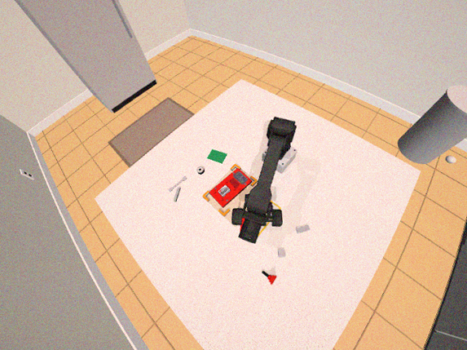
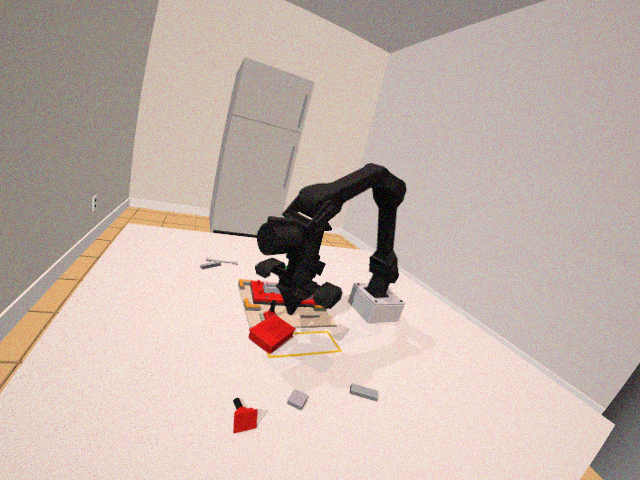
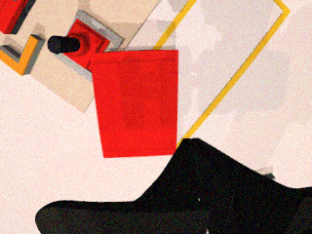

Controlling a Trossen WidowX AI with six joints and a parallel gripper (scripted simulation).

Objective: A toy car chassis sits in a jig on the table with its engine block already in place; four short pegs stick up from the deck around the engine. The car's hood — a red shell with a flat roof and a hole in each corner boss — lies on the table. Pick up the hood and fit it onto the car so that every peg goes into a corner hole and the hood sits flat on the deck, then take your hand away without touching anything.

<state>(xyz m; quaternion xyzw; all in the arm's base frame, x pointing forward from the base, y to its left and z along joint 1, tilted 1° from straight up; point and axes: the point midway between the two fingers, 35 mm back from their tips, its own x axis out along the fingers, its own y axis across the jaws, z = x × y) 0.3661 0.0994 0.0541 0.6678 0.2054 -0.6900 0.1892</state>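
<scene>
Right now my gripper tip is 70 mm above the red hood, 30 mm to the left of it and 20 mm short of it. Also, from my gripper tip: wrench (470 mm to the right, 90 mm below, 50 mm ahead); then green card (400 mm to the right, 210 mm behind, 90 mm below); then black ring (410 mm to the right, 80 mm below, 80 mm behind).
</scene>
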